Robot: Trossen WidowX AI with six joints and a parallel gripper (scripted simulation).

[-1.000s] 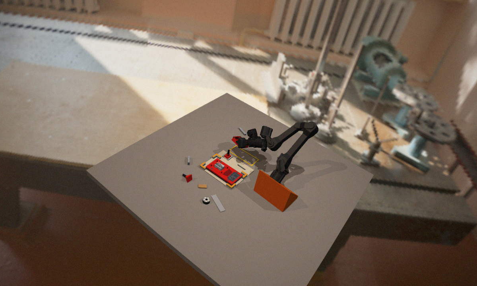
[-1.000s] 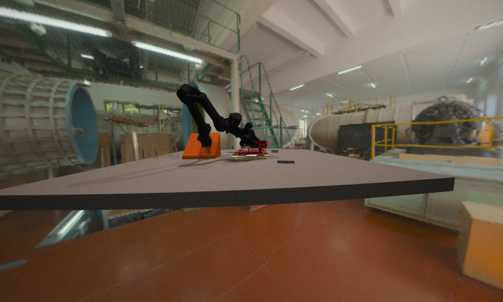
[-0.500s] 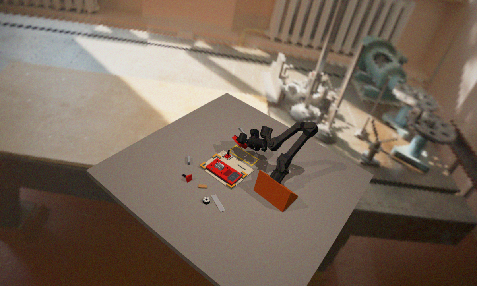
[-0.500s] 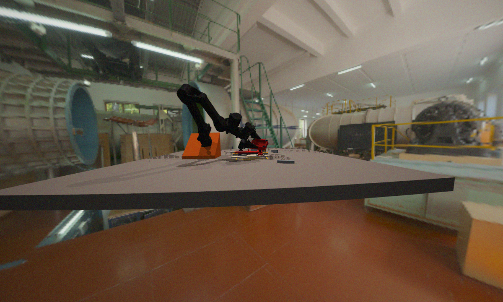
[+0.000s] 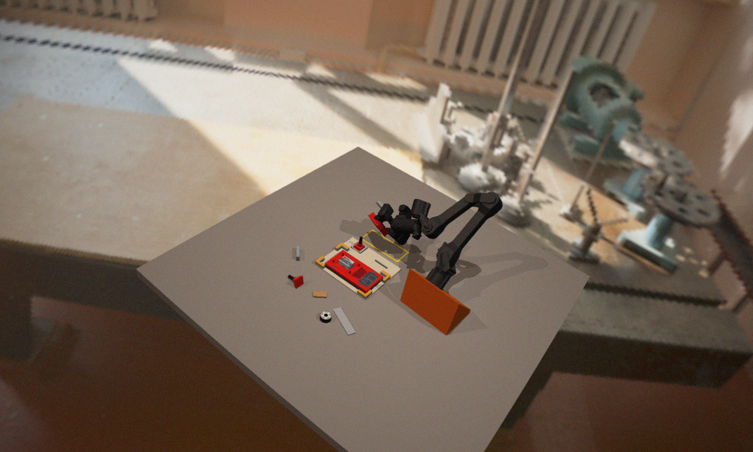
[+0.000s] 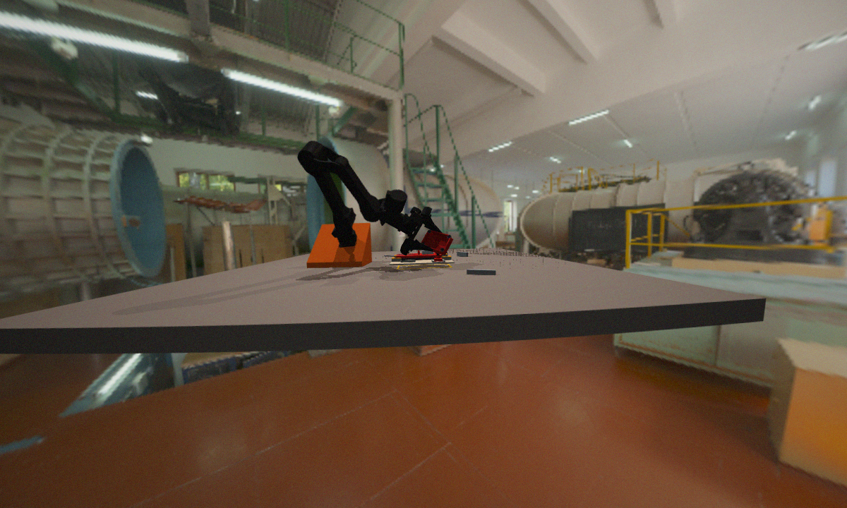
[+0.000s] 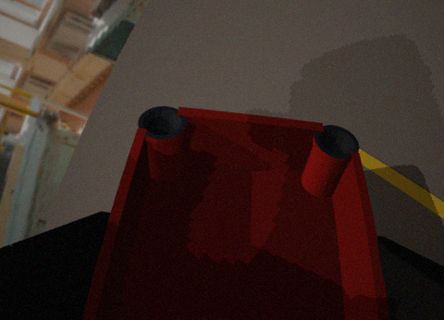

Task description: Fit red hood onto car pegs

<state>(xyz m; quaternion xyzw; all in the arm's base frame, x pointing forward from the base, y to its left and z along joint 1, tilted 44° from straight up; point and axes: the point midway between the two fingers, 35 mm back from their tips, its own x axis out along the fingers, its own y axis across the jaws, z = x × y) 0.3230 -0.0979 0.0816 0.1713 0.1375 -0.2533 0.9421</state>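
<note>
Now: the red hood 1 cm to the left of my gripper tip. Round my gripper tip: jig 5 cm behind, 19 cm to the left, 8 cm below; grey engine block 3 cm behind, 23 cm to the left, 6 cm below.
</note>
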